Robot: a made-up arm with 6 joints. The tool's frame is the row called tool.
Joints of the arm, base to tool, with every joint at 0 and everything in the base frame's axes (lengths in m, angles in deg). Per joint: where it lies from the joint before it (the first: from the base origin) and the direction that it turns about. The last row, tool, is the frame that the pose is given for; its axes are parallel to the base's.
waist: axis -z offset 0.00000 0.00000 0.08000
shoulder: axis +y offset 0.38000 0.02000 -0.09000
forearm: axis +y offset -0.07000 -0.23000 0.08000
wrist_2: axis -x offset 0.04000 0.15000 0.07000
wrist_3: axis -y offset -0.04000 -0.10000 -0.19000
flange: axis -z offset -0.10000 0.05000 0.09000
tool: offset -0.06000 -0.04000 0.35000
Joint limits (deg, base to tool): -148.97..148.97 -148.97..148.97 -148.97..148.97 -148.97..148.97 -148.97..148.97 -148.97..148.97
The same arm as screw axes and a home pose.
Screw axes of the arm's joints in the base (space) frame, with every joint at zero. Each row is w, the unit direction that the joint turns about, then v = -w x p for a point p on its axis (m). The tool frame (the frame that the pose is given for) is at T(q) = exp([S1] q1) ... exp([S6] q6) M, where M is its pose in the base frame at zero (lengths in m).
S1: w 0 0 -1 v 0 0 0
S2: w 0 1 0 v 0.01 0 0.38
S3: w 0 1 0 v -0.07 0 0.31
S4: w -1 0 0 v 0 -0.14 -0.06
S5: w 0 -1 0 v -0.05 0 -0.31
S6: w 0 0 -1 v 0.11 0.21 0
M: xyz 0.15 -0.15 0.39 (m) quaternion w x y z 1 0 0 0
Joint limits (deg, base to tool): -148.97..148.97 -148.97..148.97 -148.97..148.97 -148.97..148.97 -148.97..148.97 -148.97..148.97

